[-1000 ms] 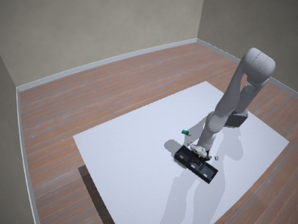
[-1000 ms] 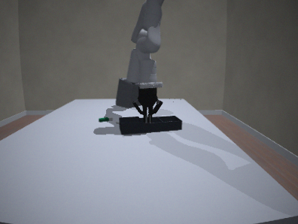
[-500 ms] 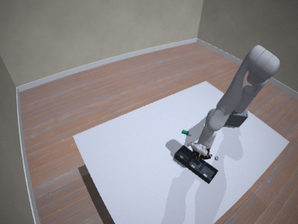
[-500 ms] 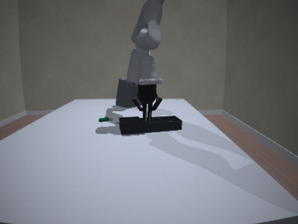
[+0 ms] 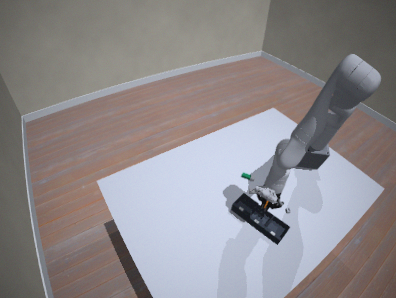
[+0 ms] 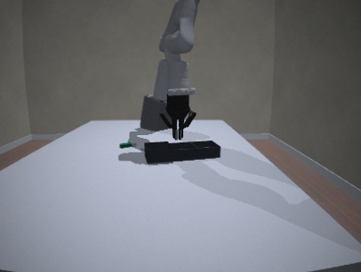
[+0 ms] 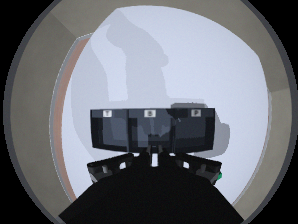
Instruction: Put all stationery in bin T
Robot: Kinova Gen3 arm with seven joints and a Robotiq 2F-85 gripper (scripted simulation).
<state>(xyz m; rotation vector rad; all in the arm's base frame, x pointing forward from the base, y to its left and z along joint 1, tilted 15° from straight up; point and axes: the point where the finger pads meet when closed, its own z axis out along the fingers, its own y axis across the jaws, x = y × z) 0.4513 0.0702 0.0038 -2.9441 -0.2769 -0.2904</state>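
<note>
My gripper is now 3 cm short of the long black bin, 1 cm to the right of it and 5 cm above it. Round my hand: tiny pale thing (12 cm behind, 6 cm to the left, 6 cm below); small orange thing (6 cm behind, 3 cm to the right, 7 cm below); thin grey stick (9 cm behind, 7 cm to the right, 7 cm below).
</note>
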